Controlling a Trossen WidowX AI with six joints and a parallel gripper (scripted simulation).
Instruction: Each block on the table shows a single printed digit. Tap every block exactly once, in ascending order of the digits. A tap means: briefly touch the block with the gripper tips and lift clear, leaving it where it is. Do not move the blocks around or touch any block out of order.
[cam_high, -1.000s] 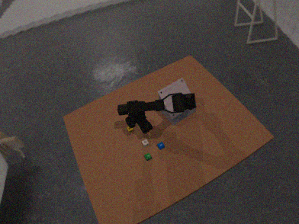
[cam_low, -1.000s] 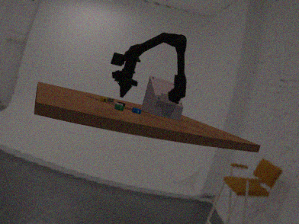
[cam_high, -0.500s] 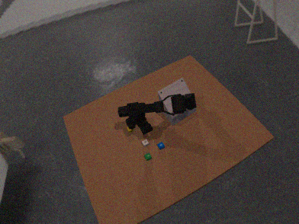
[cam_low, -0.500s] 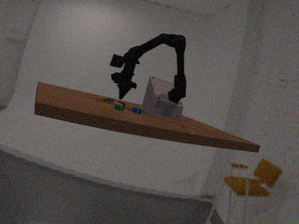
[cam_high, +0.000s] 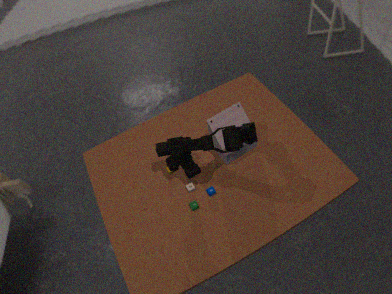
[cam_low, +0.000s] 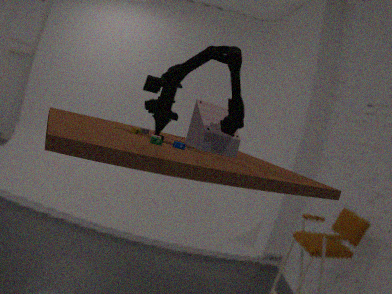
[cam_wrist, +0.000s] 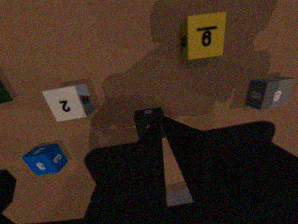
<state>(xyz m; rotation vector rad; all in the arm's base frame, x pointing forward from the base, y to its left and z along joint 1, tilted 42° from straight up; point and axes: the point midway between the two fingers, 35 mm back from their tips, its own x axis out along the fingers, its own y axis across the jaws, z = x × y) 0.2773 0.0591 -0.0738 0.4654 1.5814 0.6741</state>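
The black block lies 10 mm behind my gripper tip, 10 mm to the left of it and 10 mm below it. Round my gripper tip: grey block (20 mm ahead, 130 mm to the right, 10 mm below); white block (30 mm ahead, 90 mm to the left, 10 mm below); yellow block (80 mm ahead, 40 mm to the right, 10 mm below).
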